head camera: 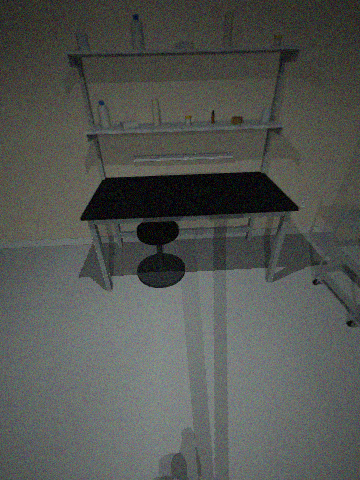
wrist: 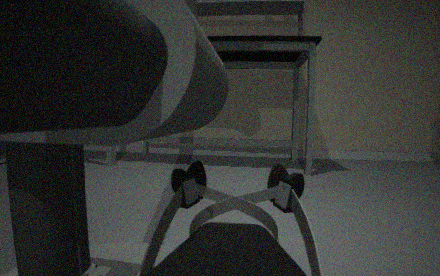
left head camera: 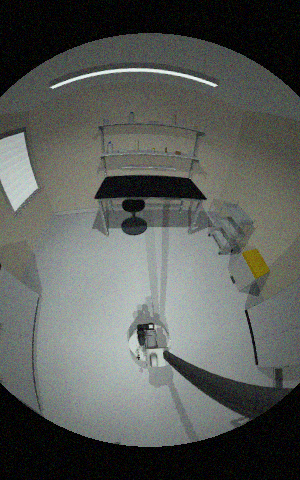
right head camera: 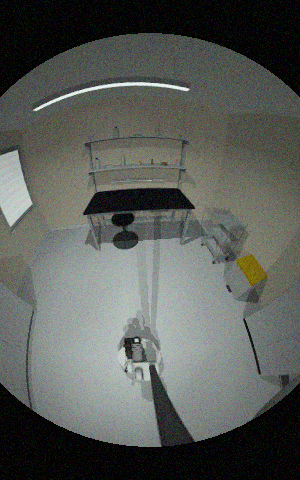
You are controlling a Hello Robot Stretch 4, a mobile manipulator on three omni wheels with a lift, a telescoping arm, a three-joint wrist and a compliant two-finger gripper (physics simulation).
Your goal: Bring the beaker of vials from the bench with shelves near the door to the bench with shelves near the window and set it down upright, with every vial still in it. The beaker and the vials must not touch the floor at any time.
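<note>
A bench with shelves (head camera: 190, 196) (left head camera: 150, 187) (right head camera: 140, 201) stands against the far wall, with a black top. A bright window (left head camera: 19, 172) (right head camera: 15, 189) is on the wall to its left. Its two shelves hold blue-capped bottles, clear cylinders and small amber and yellow items. I cannot make out the beaker of vials in any view. My gripper (wrist: 237, 177) is open in the wrist view, its two fingertips apart with nothing between them. Beyond it, part of a dark-topped bench (wrist: 270, 39) shows at a distance.
A round black stool (head camera: 158, 232) (left head camera: 133, 205) (right head camera: 123, 219) stands at the bench's front, left of centre. A wheeled cart (head camera: 336, 296) stands to the right of the bench, and a yellow-topped box (left head camera: 256, 263) (right head camera: 251, 270) is nearer. Pale cabinets (left head camera: 17, 320) (right head camera: 15, 345) flank the robot at left and right.
</note>
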